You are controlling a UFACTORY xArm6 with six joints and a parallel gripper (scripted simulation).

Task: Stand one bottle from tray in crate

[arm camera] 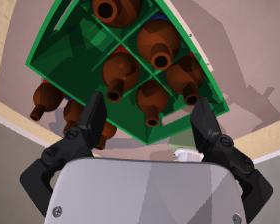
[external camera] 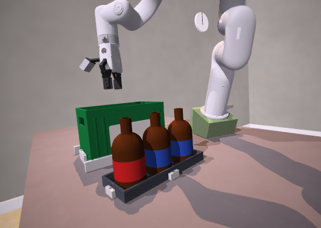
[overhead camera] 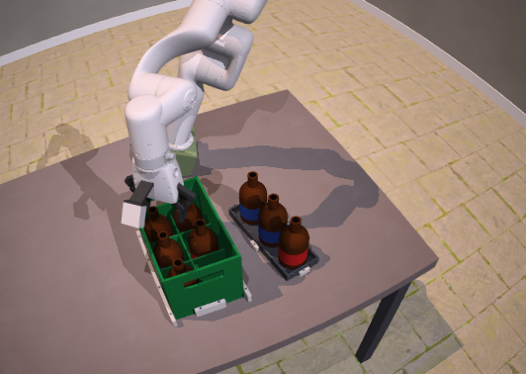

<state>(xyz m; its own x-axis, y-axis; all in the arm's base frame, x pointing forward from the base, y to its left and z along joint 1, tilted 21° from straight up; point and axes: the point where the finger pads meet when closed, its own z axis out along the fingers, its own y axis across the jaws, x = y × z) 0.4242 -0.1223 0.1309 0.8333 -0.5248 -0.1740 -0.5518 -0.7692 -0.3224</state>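
Now: the dark tray 50 mm behind my hand, 260 mm to the left of it and 230 mm below it. Round my hand: green crate (10 mm behind, 30 mm to the left, 160 mm below).
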